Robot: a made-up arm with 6 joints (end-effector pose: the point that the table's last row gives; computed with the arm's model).
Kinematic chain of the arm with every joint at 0, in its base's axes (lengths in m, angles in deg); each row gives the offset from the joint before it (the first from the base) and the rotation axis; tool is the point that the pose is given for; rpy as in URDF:
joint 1: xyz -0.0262 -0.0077 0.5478 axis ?
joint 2: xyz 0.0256 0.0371 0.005 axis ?
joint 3: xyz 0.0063 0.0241 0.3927 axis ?
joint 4: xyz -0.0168 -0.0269 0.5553 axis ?
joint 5: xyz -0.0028 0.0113 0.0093 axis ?
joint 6: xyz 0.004 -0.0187 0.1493 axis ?
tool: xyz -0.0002 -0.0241 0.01 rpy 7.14 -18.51 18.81
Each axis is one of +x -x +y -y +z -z.
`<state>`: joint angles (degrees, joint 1 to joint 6).
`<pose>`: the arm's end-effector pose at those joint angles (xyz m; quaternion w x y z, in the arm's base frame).
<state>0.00 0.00 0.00 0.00 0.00 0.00</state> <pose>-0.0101 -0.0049 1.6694 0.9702 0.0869 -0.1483 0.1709</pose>
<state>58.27 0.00 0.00 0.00 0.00 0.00</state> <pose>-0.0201 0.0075 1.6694 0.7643 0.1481 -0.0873 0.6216</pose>
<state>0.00 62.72 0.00 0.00 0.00 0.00</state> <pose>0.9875 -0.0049 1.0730 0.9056 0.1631 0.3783 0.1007</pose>
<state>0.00 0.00 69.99 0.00 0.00 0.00</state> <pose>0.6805 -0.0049 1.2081 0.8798 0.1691 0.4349 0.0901</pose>
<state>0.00 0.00 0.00 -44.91 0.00 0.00</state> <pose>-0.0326 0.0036 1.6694 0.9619 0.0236 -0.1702 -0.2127</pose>
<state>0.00 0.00 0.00 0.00 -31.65 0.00</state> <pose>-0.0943 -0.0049 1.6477 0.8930 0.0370 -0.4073 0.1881</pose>
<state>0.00 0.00 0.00 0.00 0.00 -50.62</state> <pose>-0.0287 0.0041 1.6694 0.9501 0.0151 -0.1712 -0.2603</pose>
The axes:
joint 1: +z
joint 2: +y
joint 3: +y
joint 4: +z
joint 5: +y
joint 6: +z

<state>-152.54 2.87 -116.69 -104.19 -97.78 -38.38</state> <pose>0.4487 0.0194 0.7269 0.8037 0.5245 0.1929 -0.2042</pose>
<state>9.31 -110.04 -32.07 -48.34 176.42 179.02</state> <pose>-0.6178 -0.0606 0.1027 0.6180 -0.3382 0.0255 -0.7092</pose>
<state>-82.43 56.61 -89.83 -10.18 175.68 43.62</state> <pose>-0.0003 -0.1137 1.0841 0.2907 0.9274 0.1371 -0.1911</pose>
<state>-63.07 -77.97 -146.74 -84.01 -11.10 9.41</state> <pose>0.1091 -0.1487 0.1630 0.4186 0.0010 0.8415 -0.3415</pose>
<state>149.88 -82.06 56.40 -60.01 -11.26 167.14</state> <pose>0.5379 -0.4085 1.2581 0.7389 -0.0348 0.1231 -0.6616</pose>
